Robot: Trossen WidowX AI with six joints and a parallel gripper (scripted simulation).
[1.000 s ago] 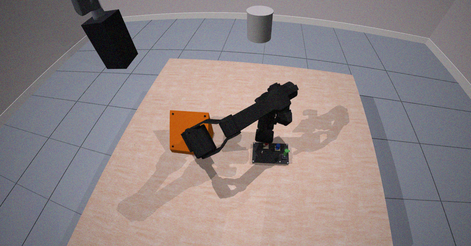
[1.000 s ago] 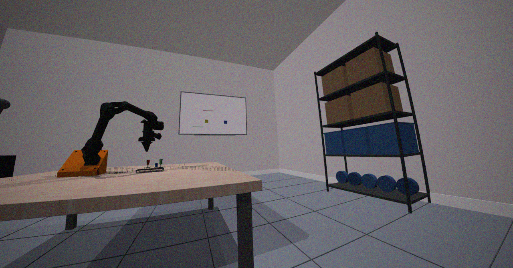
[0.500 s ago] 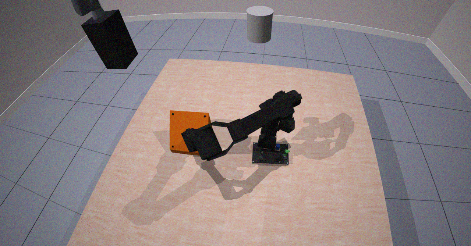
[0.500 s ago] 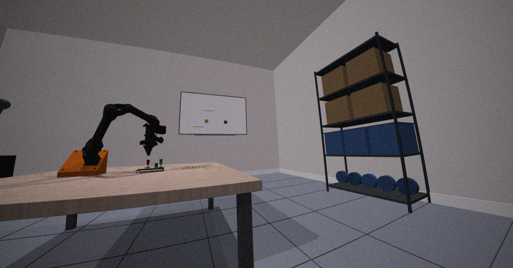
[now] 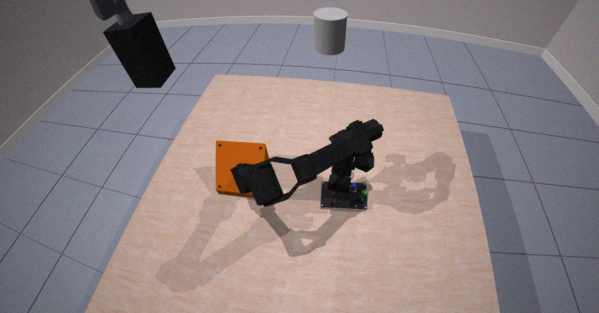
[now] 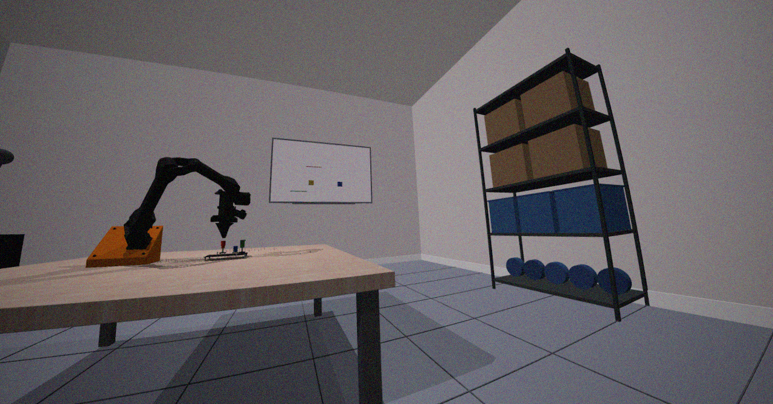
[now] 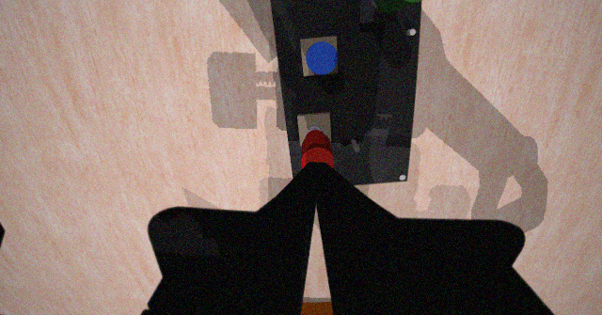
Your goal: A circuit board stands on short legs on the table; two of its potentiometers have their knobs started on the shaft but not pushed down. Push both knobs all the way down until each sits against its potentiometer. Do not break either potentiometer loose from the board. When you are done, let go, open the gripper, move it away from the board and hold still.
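My gripper tip is now 3 cm above the red knob. Round my gripper tip: green knob (8 cm ahead, 4 cm to the right, 3 cm below).
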